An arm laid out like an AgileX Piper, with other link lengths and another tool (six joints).
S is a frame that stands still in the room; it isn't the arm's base.
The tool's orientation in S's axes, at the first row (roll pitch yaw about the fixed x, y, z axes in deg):
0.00, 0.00, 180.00
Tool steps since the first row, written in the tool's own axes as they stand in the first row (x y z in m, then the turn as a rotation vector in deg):
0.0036, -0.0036, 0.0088, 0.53, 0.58, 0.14
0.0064, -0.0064, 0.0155, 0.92, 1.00, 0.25
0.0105, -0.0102, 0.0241, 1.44, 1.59, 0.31
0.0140, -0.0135, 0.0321, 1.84, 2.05, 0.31
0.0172, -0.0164, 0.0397, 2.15, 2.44, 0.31
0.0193, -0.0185, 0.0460, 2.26, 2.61, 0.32
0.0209, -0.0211, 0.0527, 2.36, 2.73, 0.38
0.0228, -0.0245, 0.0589, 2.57, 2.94, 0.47
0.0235, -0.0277, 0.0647, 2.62, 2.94, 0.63
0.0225, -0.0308, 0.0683, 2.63, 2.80, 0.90
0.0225, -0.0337, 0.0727, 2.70, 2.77, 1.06
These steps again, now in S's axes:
-0.0036, 0.0036, 0.0088, -0.53, -0.58, 0.14
-0.0064, 0.0064, 0.0155, -0.92, -1.00, 0.25
-0.0105, 0.0102, 0.0241, -1.44, -1.59, 0.31
-0.0140, 0.0135, 0.0321, -1.84, -2.05, 0.31
-0.0172, 0.0164, 0.0397, -2.15, -2.44, 0.31
-0.0193, 0.0185, 0.0460, -2.26, -2.61, 0.32
-0.0209, 0.0211, 0.0527, -2.36, -2.73, 0.38
-0.0228, 0.0245, 0.0589, -2.57, -2.94, 0.47
-0.0235, 0.0277, 0.0647, -2.62, -2.94, 0.63
-0.0225, 0.0308, 0.0683, -2.63, -2.80, 0.90
-0.0225, 0.0337, 0.0727, -2.70, -2.77, 1.06

